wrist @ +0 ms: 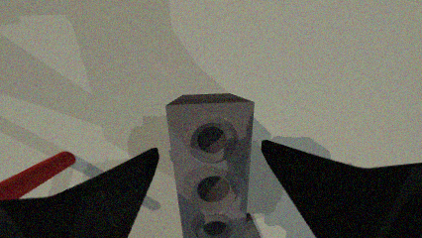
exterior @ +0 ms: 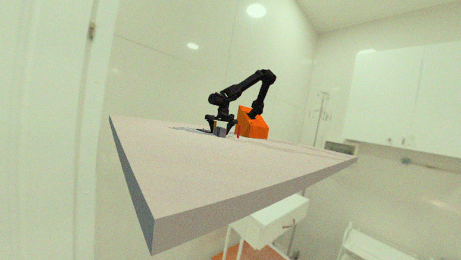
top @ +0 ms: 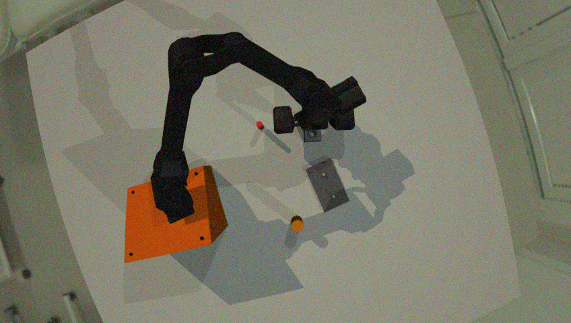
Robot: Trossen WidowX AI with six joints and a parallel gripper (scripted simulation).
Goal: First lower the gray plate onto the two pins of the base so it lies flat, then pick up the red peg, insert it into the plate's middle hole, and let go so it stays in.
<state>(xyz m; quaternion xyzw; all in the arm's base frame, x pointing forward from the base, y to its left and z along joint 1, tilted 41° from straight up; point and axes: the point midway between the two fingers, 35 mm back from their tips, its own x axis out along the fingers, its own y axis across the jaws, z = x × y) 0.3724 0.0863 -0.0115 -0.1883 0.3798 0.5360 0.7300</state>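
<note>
Now: the gray slab 16 cm to the right of my gripper tip and 3 cm behind it. The rest, counted from my gripper tip: plate 3 cm above; red peg 12 cm behind, 4 cm to the left, 3 cm above; orange cylinder 21 cm to the right, 14 cm behind, 3 cm above.
</note>
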